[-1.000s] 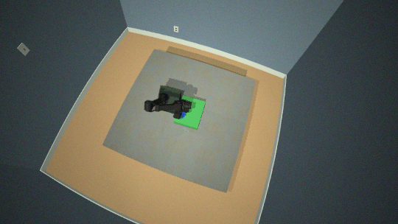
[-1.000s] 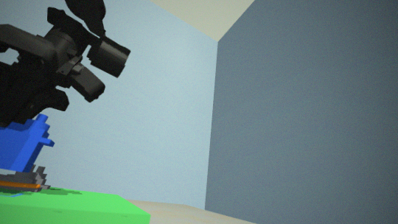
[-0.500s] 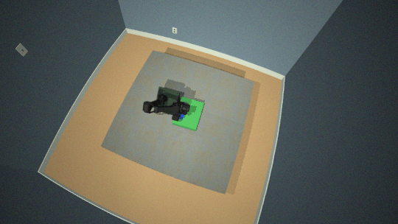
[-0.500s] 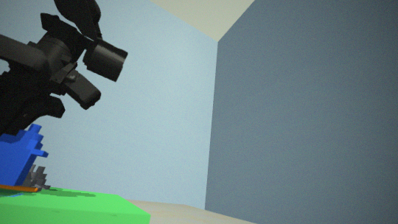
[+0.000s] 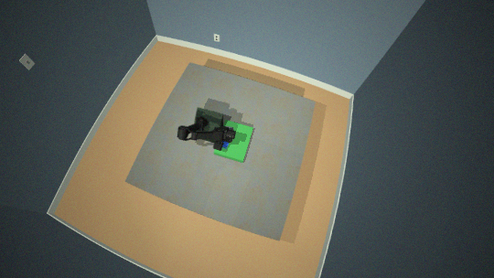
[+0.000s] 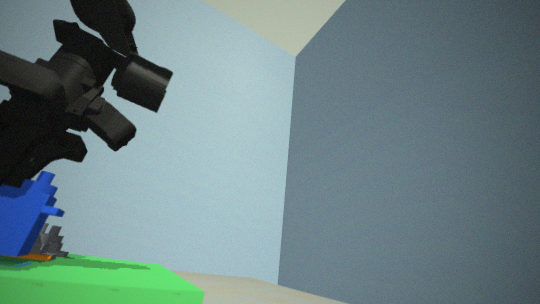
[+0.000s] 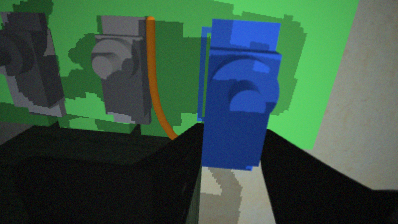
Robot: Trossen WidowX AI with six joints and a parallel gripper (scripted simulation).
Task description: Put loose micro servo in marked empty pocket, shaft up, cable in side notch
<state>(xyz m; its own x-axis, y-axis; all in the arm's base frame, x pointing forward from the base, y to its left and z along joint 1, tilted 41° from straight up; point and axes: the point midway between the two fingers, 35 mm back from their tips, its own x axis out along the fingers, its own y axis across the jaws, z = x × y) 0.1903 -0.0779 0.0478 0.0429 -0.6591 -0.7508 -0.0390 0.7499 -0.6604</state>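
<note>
My gripper tip is now 12 cm short of the green deck, 8 cm to the right of it and 8 cm above it.
</note>
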